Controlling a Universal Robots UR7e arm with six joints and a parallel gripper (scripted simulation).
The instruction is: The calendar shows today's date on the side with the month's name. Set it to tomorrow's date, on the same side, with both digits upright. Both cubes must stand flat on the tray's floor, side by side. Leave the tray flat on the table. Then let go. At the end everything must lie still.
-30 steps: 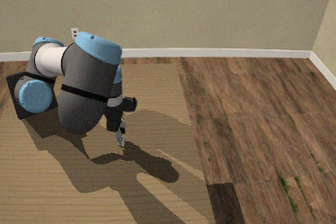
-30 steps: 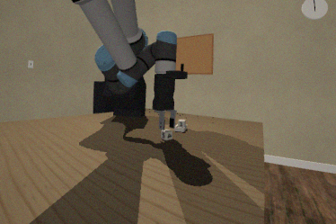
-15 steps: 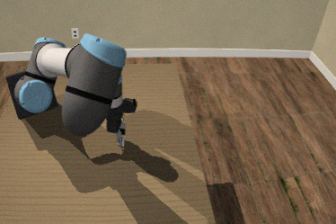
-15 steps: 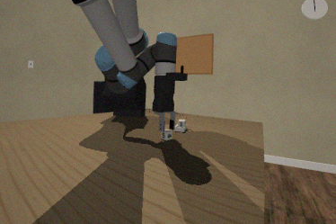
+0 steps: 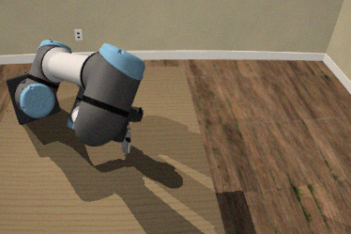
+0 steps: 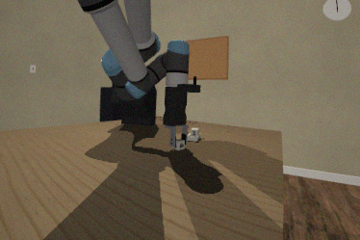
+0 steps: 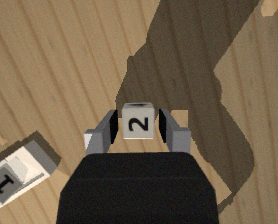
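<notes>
Now: the white digit cube 20 mm below my hand. Round my hand: white tray: 150 mm to the left, 20 mm below.
</notes>
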